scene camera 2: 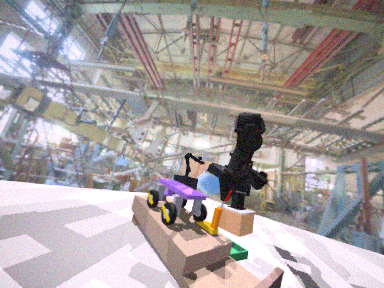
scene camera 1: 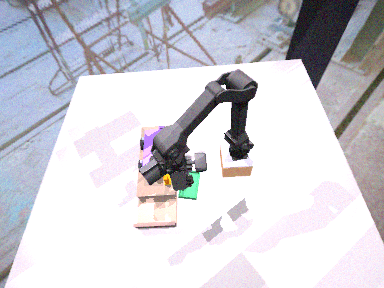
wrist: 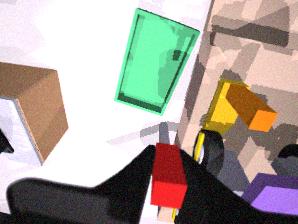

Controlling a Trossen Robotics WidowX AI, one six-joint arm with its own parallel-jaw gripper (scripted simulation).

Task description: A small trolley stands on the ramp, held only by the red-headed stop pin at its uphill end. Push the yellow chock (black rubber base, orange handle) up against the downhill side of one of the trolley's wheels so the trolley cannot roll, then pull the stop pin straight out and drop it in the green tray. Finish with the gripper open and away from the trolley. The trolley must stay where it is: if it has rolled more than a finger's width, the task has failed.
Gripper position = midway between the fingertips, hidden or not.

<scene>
My gripper (scene camera 2: 223,200) carries a red-headed stop pin (wrist: 168,187). Further things: a green tray (wrist: 157,49), a ramp (scene camera 1: 150,210) and a ramp (scene camera 2: 184,246).
My gripper shows as well in scene camera 1 (scene camera 1: 181,168) and in the wrist view (wrist: 164,152). Scene camera 1 misses the red-headed stop pin, which is hidden by my gripper.
</scene>
